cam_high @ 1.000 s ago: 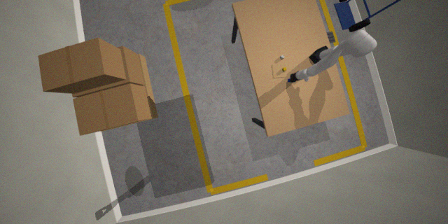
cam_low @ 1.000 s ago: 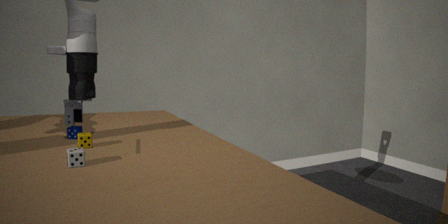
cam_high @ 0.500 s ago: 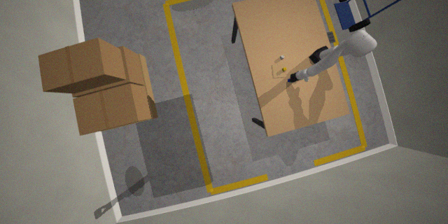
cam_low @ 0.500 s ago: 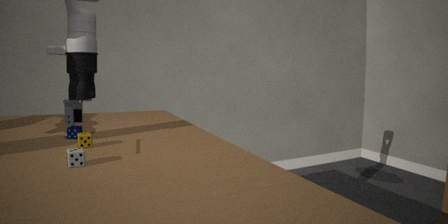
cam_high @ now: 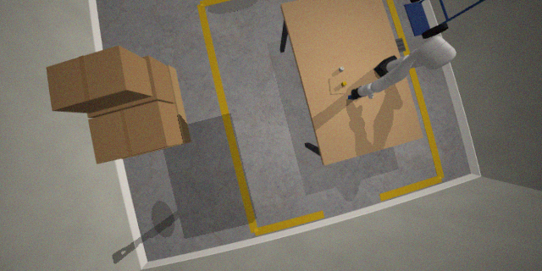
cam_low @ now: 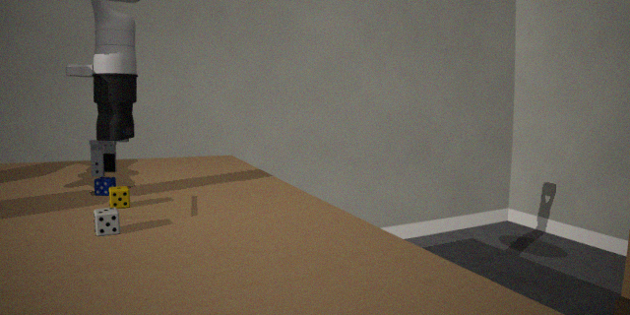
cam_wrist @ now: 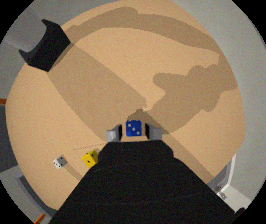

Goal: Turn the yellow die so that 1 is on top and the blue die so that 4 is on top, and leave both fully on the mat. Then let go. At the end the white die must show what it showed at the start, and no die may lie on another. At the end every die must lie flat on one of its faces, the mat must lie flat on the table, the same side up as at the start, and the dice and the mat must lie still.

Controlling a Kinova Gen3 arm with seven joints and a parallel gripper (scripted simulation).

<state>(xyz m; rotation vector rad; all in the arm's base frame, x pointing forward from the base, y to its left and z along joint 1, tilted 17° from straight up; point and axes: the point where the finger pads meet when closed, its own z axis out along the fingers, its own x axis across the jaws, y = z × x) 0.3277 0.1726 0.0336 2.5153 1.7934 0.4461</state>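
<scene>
The blue die is 40 mm below my hand. Also, from my hand: white die: 30 mm ahead, 250 mm to the right, 40 mm below; tan mat: 80 mm ahead, 120 mm to the right, 50 mm below; yellow die: 40 mm ahead, 120 mm to the right, 40 mm below.
</scene>
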